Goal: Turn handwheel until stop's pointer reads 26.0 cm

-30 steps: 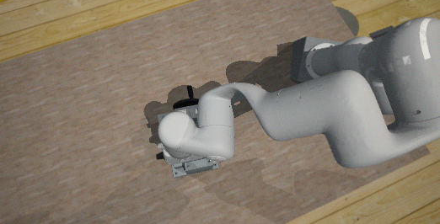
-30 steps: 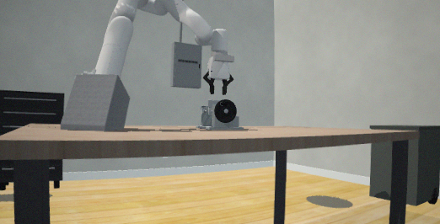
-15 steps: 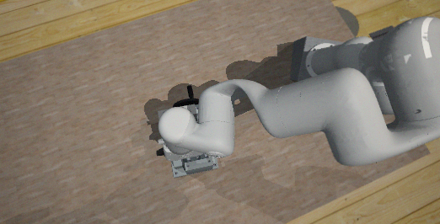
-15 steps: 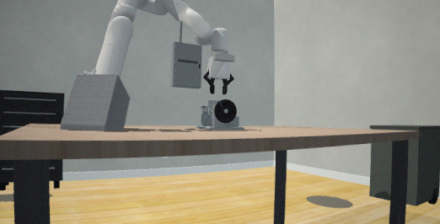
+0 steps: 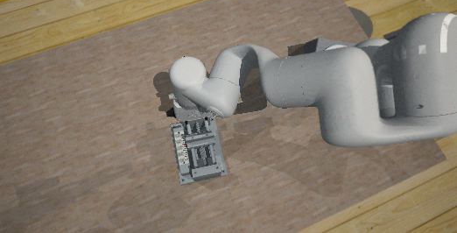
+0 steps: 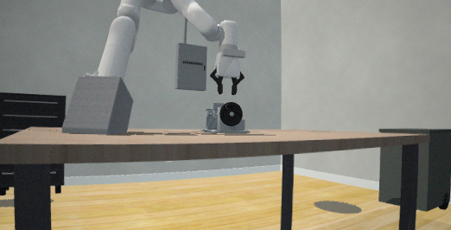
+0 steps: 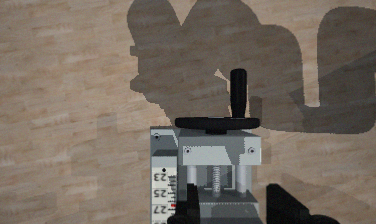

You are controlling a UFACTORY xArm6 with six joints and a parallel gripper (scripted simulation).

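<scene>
Now: hand 1 cm past the handwheel, 7 cm to the left of it and 8 cm above it. Also, from my hand: stop carriage (1 cm ahead, 5 cm to the left, 8 cm below).
</scene>
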